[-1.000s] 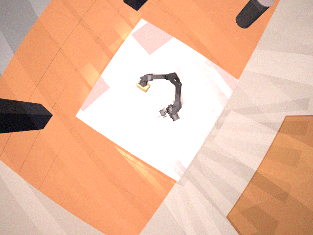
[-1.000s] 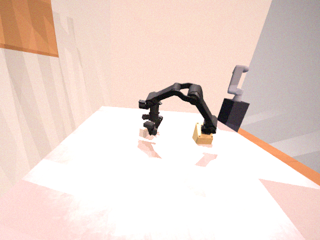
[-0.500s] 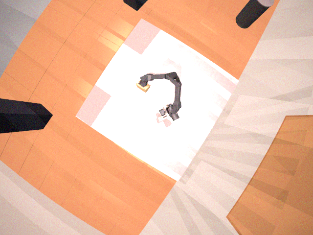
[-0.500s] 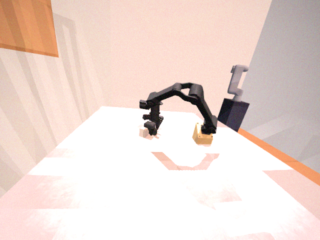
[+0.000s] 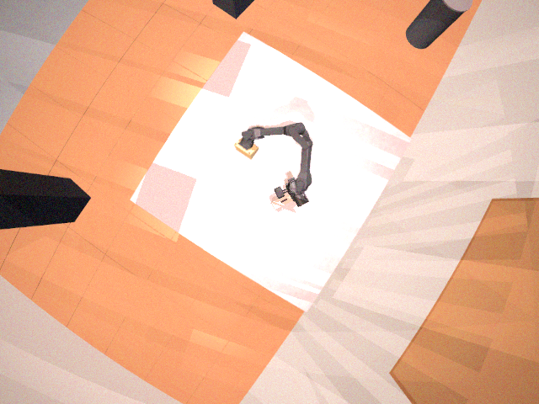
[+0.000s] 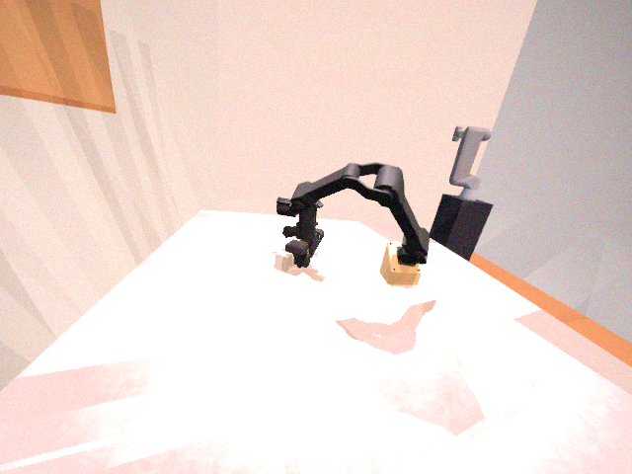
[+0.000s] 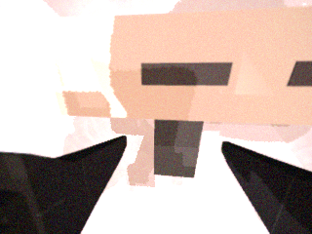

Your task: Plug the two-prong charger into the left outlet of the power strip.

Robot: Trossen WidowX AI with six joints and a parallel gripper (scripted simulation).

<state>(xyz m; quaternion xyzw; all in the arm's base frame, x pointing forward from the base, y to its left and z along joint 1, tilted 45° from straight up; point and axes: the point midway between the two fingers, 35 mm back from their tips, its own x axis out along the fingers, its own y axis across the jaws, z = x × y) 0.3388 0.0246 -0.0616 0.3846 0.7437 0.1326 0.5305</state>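
Right now my gripper tip is 30 mm short of the charger, 10 mm to the left of it and 10 mm below it.
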